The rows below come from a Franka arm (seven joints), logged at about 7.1 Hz.
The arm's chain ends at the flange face. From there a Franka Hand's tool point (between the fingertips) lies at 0.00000 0.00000 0.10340 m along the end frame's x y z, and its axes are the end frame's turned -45 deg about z.
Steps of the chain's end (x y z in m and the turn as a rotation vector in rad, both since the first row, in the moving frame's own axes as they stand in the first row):
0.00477 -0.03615 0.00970 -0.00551 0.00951 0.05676
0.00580 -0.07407 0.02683 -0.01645 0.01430 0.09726
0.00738 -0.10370 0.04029 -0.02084 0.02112 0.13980
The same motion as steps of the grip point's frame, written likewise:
0.02920 -0.02108 0.00969 -0.01062 0.00283 0.05676
0.05621 -0.04604 0.02681 -0.02174 -0.00152 0.09726
0.07835 -0.06505 0.04024 -0.02967 0.00020 0.13980

